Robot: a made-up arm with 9 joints.
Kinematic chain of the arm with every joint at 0, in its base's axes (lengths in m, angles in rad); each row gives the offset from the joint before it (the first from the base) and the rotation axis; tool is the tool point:
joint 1: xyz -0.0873 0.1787 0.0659 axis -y
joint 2: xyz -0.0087 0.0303 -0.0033 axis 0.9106 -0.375 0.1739
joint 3: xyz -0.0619 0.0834 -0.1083 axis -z
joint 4: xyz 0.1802 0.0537 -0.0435 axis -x
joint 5: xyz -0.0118 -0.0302 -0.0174 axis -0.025 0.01 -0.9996
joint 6: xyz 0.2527 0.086 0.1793 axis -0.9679 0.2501 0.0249
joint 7: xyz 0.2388 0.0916 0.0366 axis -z
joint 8: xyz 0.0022 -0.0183 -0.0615 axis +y
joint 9: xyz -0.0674 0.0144 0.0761 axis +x
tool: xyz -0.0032 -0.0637 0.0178
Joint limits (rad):
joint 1: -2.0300..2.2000
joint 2: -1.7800..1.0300
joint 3: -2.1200..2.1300
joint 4: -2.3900..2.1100
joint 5: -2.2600..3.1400
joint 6: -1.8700..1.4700
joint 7: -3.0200..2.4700
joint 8: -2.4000..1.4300
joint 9: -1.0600..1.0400
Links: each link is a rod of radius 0.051 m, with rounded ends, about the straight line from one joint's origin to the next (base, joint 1, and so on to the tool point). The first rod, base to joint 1, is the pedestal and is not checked.
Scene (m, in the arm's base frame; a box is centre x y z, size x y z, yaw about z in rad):
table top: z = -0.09
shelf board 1: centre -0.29 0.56 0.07 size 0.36 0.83 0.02 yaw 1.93
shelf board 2: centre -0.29 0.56 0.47 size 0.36 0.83 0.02 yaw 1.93
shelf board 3: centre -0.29 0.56 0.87 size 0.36 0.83 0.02 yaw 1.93
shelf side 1: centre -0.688 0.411 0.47 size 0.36 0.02 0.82 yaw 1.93
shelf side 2: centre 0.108 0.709 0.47 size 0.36 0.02 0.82 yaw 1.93
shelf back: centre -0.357 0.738 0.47 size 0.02 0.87 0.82 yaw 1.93
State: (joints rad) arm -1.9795 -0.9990 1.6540 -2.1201 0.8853 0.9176 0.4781 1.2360 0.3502
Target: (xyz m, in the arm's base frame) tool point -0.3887 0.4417 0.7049
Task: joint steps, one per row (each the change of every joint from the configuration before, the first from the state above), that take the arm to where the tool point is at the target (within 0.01 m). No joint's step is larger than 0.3 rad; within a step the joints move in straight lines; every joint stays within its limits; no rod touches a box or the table.
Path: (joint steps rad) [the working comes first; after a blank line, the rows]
Joints at the target: -2.0300 0.1010 2.1300 -1.0348 1.8916 0.6952 0.4233 1.3835 0.1807
Straight joint move there: clear.

1: -0.0126 0.2750 0.1190 0.2713 0.2516 -0.0556 -0.0137 0.0369 -0.0424
2: -0.0127 0.2750 0.1190 0.2713 0.2516 -0.0556 -0.0137 0.0368 -0.0423
3: -0.0126 0.2750 0.1190 0.2714 0.2516 -0.0556 -0.0137 0.0369 -0.0424
4: -0.0126 0.2750 0.1190 0.2713 0.2515 -0.0556 -0.0137 0.0369 -0.0424

